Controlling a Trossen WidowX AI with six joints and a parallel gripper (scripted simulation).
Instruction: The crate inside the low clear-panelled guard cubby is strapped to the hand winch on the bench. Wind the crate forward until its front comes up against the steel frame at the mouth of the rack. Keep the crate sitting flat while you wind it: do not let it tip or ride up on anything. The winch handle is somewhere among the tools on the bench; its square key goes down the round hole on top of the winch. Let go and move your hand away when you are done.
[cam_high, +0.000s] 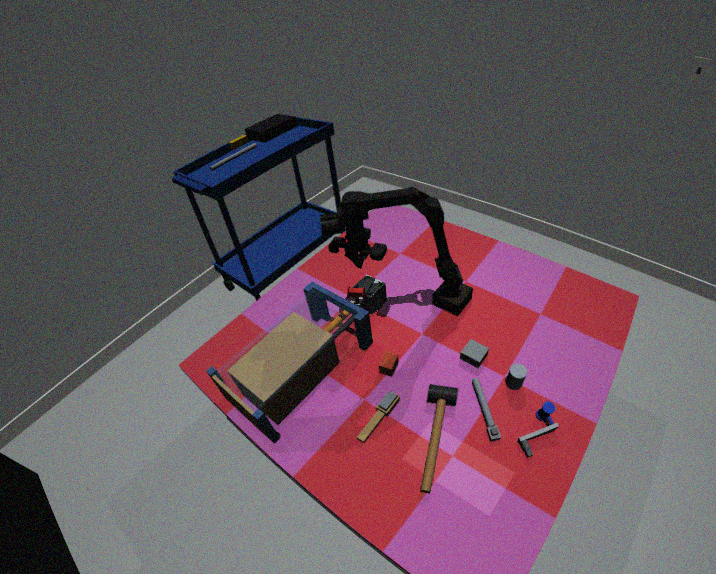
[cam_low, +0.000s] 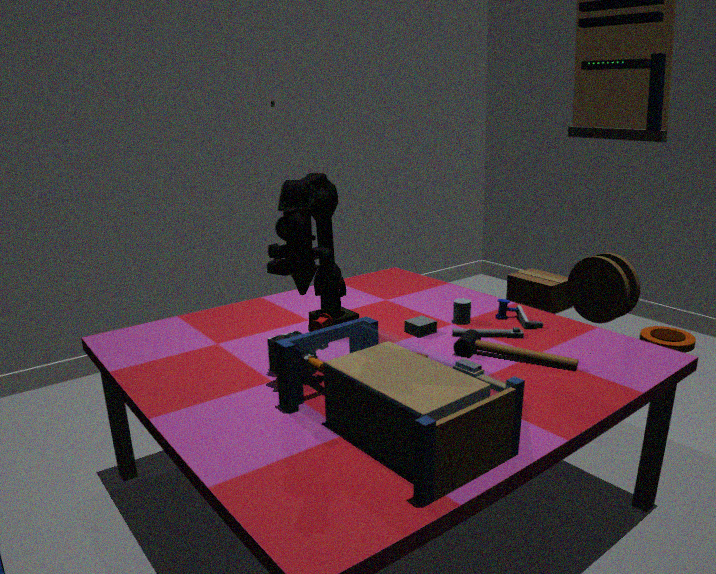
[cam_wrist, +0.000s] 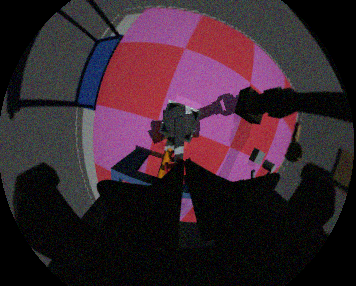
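Now: the red knob 8 cm below my gripper tip, 5 cm ahead of it and 2 cm to the left of it. Also, from my gripper tip: frame 12 cm ahead, 11 cm below, 1 cm to the right; then red-knobbed winch handle 11 cm below, 2 cm ahead; then grey winch 18 cm below, 6 cm behind, 2 cm to the right.
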